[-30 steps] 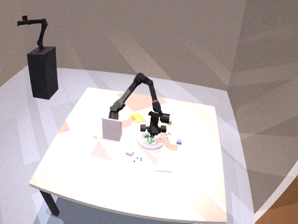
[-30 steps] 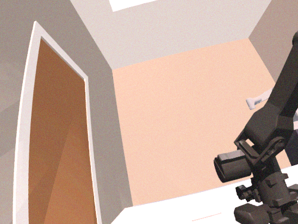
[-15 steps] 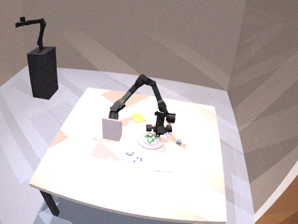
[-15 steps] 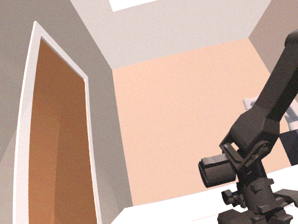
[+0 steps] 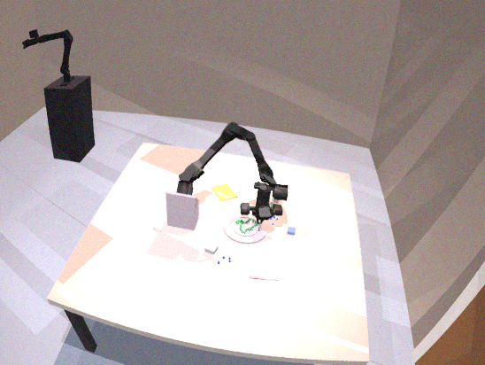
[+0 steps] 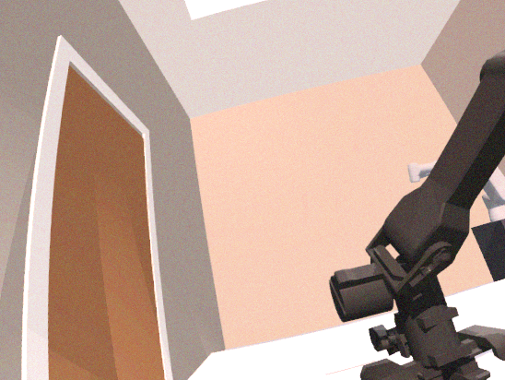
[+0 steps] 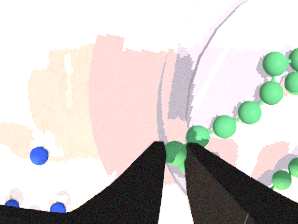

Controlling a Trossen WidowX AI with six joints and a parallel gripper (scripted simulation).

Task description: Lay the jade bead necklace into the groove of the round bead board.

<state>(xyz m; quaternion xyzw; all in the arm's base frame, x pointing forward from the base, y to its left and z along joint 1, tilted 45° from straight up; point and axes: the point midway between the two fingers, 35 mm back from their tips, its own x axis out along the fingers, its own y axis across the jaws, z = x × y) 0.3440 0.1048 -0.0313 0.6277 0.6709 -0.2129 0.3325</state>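
Now: gripper tip 60 mm past the round white bead board, 30 mm to the left of it and 10 mm above it. The rest, counted from my gripper tip: yellow sheet (200 mm behind, 220 mm to the left, 20 mm below); then blue block (150 mm ahead, 10 mm to the right, 10 mm below); then cream block (60 mm ahead, 220 mm to the left).
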